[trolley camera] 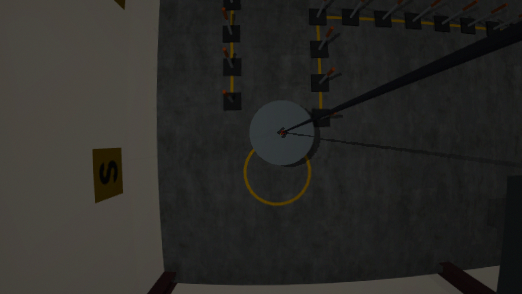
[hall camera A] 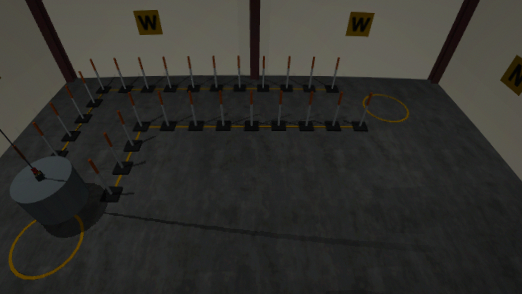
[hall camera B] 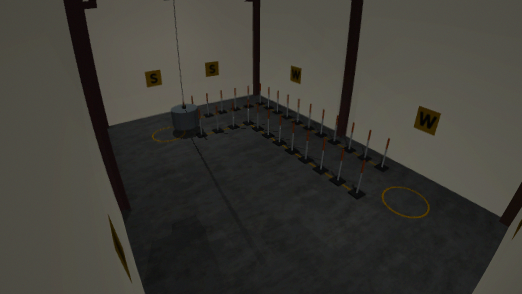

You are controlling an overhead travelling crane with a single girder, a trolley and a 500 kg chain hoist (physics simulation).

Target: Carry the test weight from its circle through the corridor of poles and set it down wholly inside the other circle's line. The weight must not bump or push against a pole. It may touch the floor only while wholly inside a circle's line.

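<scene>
The grey test weight [hall camera A: 56, 197] [hall camera B: 185, 119] [trolley camera: 270, 146] hangs upright on my hook [hall camera A: 38, 174] [hall camera B: 184, 106] [trolley camera: 282, 132], a little above the floor, with its shadow below. In the trolley camera it overlaps the upper part of its yellow start circle [trolley camera: 277, 204] [hall camera A: 10, 246] and sits at the corridor mouth. The near end pole of the inner row [hall camera A: 101, 177] [hall camera B: 200, 121] [trolley camera: 336, 116] is close on its right; its base edge meets the weight's outline in the trolley camera. The outer row's end base [trolley camera: 232, 101] is up and left, with a visible gap. The other circle [hall camera A: 392, 121] [hall camera B: 382, 197] lies beyond the corridor's far end.
Two rows of orange-and-white poles on black bases form the corridor, which bends at the inner corner base [hall camera A: 141, 126] [trolley camera: 317, 17]. The outer row's long side runs near the W wall [hall camera A: 200, 40]. The S wall [trolley camera: 65, 100] stands left in the trolley camera.
</scene>
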